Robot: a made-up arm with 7 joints.
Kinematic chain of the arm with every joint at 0, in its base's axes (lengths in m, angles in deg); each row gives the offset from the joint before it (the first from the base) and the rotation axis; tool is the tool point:
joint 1: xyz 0 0 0.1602 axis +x
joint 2: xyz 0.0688 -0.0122 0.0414 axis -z
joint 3: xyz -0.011 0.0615 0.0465 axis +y
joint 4: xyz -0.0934 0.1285 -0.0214 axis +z
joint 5: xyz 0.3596 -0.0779 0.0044 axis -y
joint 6: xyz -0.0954 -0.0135 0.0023 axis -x
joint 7: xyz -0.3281 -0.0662 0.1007 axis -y
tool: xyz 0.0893 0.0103 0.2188
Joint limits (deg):
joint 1: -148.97..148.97
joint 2: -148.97..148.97
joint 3: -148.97..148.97
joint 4: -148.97..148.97
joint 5: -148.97..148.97
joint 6: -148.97..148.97
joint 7: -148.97..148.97
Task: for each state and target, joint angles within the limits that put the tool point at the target. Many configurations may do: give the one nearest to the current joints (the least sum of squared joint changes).
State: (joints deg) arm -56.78 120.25 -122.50 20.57 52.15 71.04 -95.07
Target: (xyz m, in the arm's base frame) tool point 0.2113 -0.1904 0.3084
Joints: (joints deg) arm -7.31 140.28 -113.22 23.54 39.92 55.48 -55.55
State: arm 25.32 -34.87 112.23 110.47 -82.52 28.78 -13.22
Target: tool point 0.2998 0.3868 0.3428
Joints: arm 21.55 -24.31 125.70 111.80 -17.96 34.89 -2.53
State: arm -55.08 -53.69 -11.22 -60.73 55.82 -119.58 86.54
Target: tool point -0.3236 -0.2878 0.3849
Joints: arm -73.75 -54.80 5.62 -44.94 19.40 -111.53 89.05
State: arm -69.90 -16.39 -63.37 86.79 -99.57 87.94 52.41
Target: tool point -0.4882 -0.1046 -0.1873
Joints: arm -74.92 -7.50 -82.26 93.37 -75.28 103.52 39.92
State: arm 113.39 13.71 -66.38 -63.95 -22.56 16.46 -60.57
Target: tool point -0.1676 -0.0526 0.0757
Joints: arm 114.82 10.33 -66.99 -65.04 -25.43 15.15 -60.05
